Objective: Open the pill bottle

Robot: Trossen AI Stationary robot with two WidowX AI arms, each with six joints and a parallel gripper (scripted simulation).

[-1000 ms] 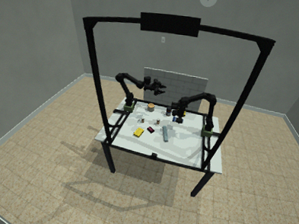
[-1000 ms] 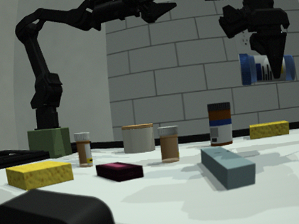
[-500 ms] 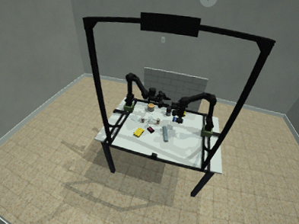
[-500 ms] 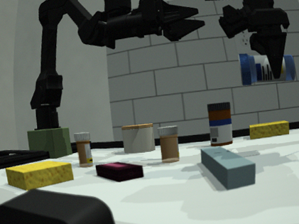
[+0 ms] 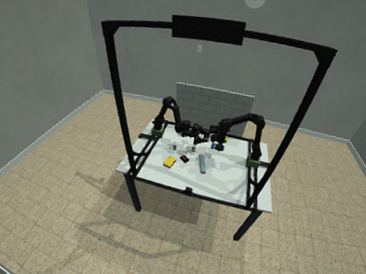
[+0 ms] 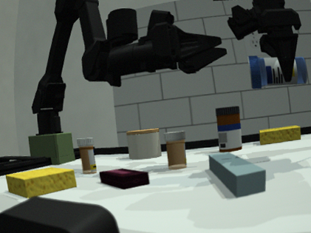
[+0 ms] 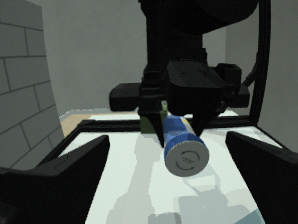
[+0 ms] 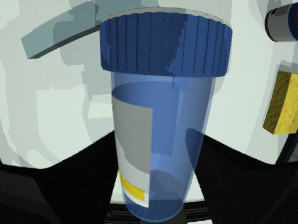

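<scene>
My left hand is 90 mm to the left of the cap, 50 mm above it and 20 mm past it. From my left hand the other things lie so: grey-blue block 190 mm below, 110 mm behind, 50 mm to the right; dark-capped bottle 190 mm ahead, 150 mm below, 20 mm to the left; blue pill bottle 130 mm to the right, 60 mm below, 20 mm behind.
My right hand is 10 mm past the blue pill bottle, 10 mm to the right of it and 20 mm above it. From my right hand the other things lie so: grey-blue block: 100 mm behind, 90 mm to the left, 150 mm below; then dark-capped bottle: 200 mm ahead, 160 mm to the left, 100 mm below; then cap: 10 mm behind, 50 mm to the left, 10 mm below.
</scene>
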